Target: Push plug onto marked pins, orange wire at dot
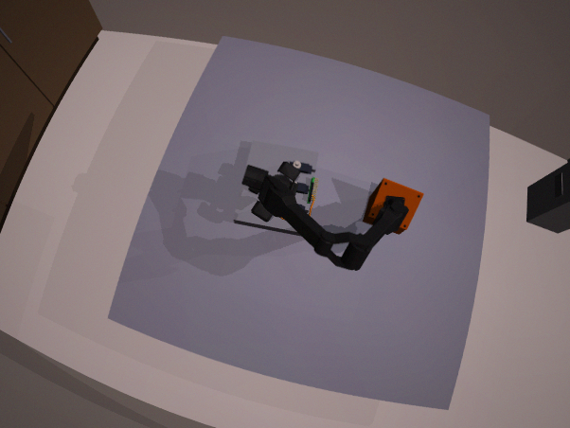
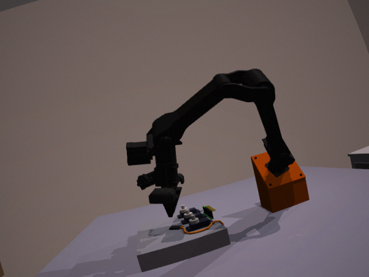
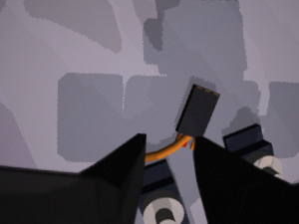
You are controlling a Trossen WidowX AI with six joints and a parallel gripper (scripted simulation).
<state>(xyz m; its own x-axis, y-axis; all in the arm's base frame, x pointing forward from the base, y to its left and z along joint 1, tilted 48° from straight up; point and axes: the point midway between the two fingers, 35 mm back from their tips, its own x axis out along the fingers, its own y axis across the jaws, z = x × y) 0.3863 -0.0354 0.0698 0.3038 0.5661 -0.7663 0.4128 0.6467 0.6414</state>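
My gripper tip is 12 cm past the bright green band, 9 cm to the left of it and 3 cm above it. Round my gripper tip: grey printed holder 8 cm below, 6 cm to the right, 4 cm ahead; then dark dot 12 cm behind, 9 cm to the right, 3 cm below.
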